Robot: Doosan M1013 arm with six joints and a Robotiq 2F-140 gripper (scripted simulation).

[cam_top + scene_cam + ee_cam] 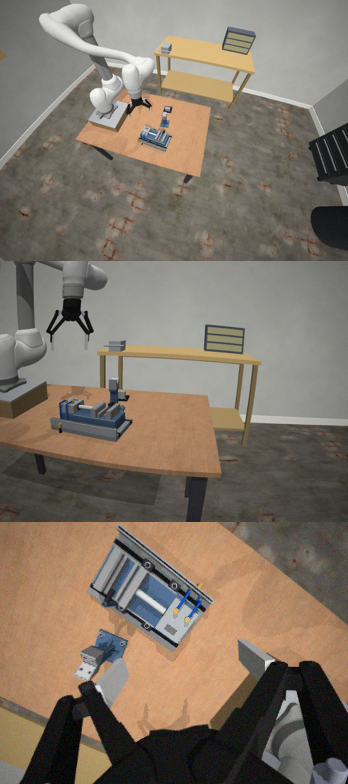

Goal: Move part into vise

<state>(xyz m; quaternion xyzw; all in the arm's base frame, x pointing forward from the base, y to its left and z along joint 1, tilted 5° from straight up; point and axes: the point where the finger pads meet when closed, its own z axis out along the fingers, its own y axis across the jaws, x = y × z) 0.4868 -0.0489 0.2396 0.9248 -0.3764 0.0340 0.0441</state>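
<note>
Right now the part is 38 cm to the left of my hand, 29 cm below it and 9 cm ahead of it. From my hand the other things lie so: moving jaw (24 cm below, 14 cm ahead, 2 cm to the right); then white cylinder rod (24 cm below, 9 cm ahead, 1 cm to the right); then air cylinder (24 cm below, 1 cm to the right, 1 cm ahead).
</note>
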